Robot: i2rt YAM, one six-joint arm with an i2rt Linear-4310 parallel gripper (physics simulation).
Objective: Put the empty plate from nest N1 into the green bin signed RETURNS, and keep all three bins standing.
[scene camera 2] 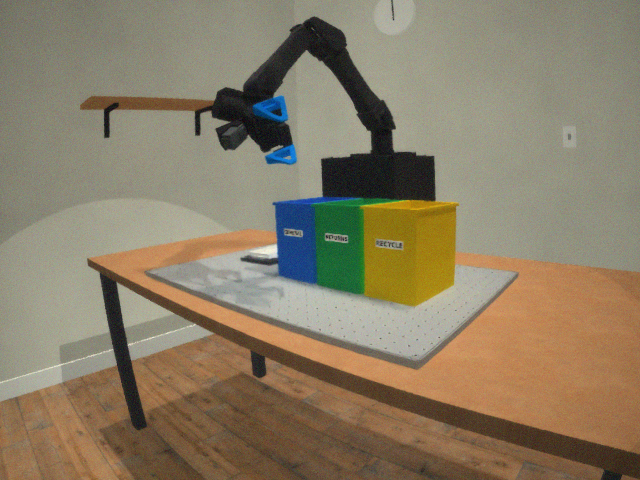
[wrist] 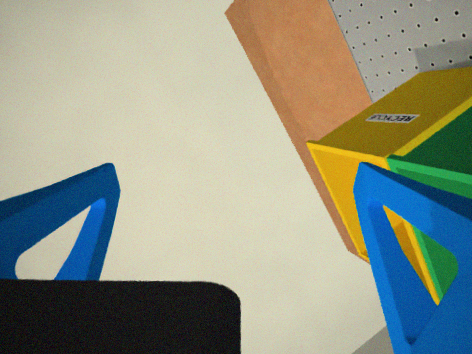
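Pixels of known places: gripper, fingertip midpoint: (scene camera 2: pixel 289 142) (wrist: pixel 236 176); arm's base, link origin: (scene camera 2: pixel 382 156).
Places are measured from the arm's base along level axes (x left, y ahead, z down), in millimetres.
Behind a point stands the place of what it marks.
My gripper (scene camera 2: pixel 290 132) @[x 109, y 455, z -19 mm] (wrist: pixel 236 176) @[x 109, y 455, z -19 mm] is open and empty, its two blue fingers spread wide, high above the left part of the board. The green bin signed RETURNS (scene camera 2: pixel 339 263) @[x 143, y 361, z 231 mm] (wrist: pixel 440 132) @[x 192, y 361, z 160 mm] stands upright between the blue bin signed GENERAL (scene camera 2: pixel 296 258) @[x 11, y 362, z 238 mm] and the yellow bin signed RECYCLE (scene camera 2: pixel 391 273) @[x 274, y 360, z 234 mm] (wrist: pixel 375 134) @[x 257, y 360, z 147 mm], which also stand upright. A flat white piece (scene camera 2: pixel 266 251) @[x -224, y 267, z 264 mm] on a dark base shows left of the blue bin in the scene view, partly hidden by it. I cannot tell whether it is the plate in nest N1. No nest sign is readable.
The bins stand close together on a grey perforated board (scene camera 2: pixel 361 325) @[x 305, y 490, z 290 mm] (wrist: pixel 380 30) @[x 369, y 425, z 290 mm] on the wooden table (scene camera 2: pixel 558 351) @[x 614, y 391, z 303 mm] (wrist: pixel 310 65) @[x 595, y 395, z 303 mm]. The arm's black base (scene camera 2: pixel 377 178) @[x 63, y 114, z 63 mm] is behind the bins. A wall shelf (scene camera 2: pixel 149 103) hangs at the left. A black block (wrist: pixel 120 317) @[x 30, y 474, z -56 mm] covers the wrist view's lower left.
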